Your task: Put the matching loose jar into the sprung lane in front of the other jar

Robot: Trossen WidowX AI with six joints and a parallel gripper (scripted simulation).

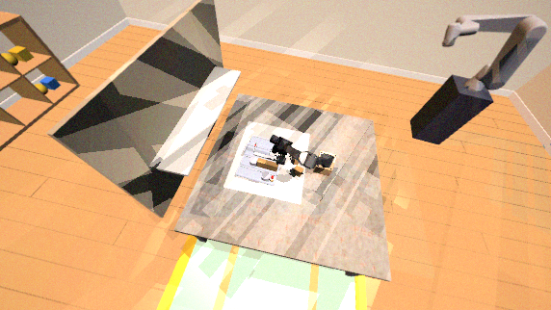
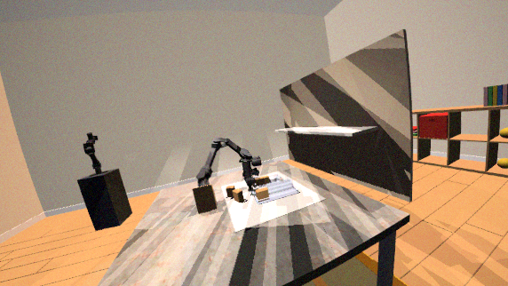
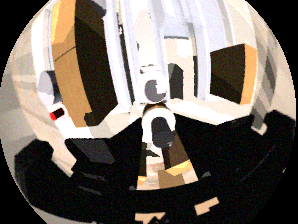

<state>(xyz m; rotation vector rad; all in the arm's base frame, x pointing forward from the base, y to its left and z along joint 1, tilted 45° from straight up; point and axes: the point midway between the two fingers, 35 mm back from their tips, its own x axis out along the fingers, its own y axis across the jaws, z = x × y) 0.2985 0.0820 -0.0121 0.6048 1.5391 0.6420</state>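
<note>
Now: the lane unit 180 mm ahead of my gripper tip, 30 mm below it and 20 mm to the right of it. The rest, counted from my gripper tip: shelf: 540 mm ahead, 320 mm above, 30 mm to the left.
</note>
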